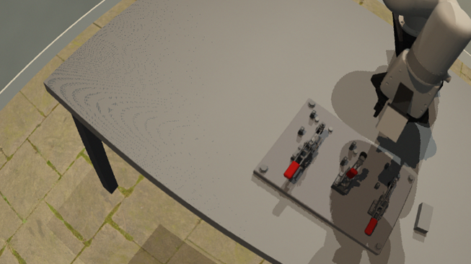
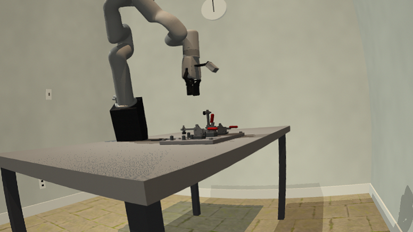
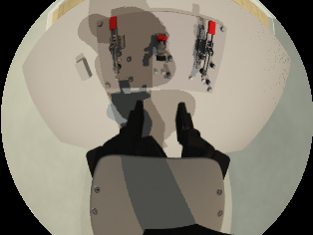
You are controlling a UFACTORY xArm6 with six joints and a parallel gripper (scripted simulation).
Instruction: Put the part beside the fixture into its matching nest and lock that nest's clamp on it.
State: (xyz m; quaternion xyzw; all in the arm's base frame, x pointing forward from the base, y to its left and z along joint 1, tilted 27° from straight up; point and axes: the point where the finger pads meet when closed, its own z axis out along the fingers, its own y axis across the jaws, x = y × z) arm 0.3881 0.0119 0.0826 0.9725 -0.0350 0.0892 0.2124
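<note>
The grey part lies 250 mm to the left of my hand, 200 mm below it and 40 mm ahead of it. Also, from my hand: toggle clamp (170 mm below, 120 mm to the right, 60 mm ahead); then fixture plate (210 mm below, 40 mm ahead).
</note>
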